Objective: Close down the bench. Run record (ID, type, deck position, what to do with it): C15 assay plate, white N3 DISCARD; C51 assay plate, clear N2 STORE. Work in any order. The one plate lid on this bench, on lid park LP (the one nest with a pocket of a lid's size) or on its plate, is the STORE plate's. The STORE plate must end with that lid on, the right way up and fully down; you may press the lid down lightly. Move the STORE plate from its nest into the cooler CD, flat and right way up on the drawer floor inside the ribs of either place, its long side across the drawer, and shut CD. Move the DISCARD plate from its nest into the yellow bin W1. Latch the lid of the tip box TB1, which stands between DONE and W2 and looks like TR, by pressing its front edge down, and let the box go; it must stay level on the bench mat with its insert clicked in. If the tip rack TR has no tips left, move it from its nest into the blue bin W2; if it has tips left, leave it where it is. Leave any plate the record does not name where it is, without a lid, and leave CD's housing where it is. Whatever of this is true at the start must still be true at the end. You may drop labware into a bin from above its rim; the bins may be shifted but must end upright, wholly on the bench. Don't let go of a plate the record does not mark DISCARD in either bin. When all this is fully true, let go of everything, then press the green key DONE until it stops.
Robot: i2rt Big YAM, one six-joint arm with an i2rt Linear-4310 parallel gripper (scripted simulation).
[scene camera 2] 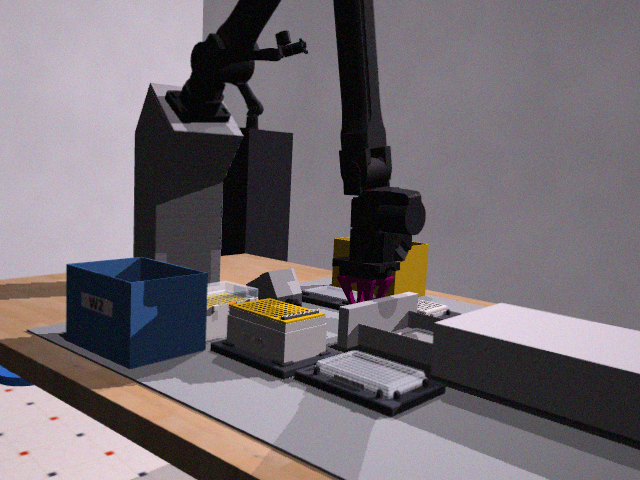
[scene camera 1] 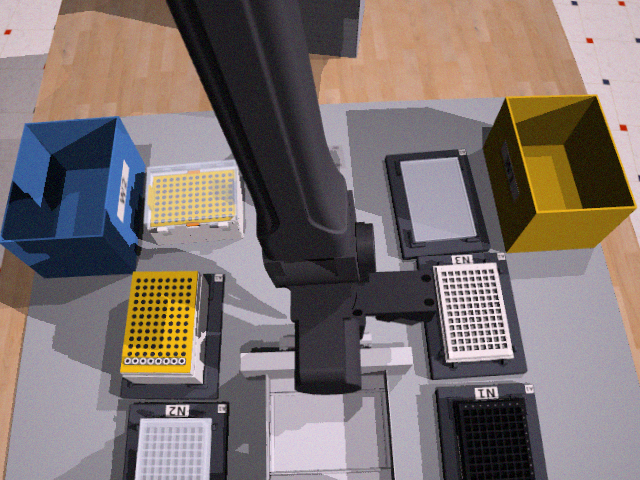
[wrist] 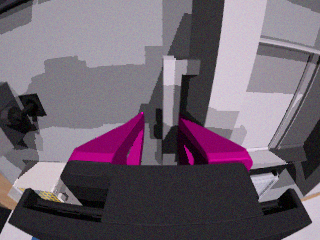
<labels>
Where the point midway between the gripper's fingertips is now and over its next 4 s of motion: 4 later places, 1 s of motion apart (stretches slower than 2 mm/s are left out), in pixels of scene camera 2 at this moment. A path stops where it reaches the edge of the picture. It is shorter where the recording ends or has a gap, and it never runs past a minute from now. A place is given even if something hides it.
My gripper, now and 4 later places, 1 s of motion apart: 363,317; 357,297; 358,277; 361,256; 356,249
</labels>
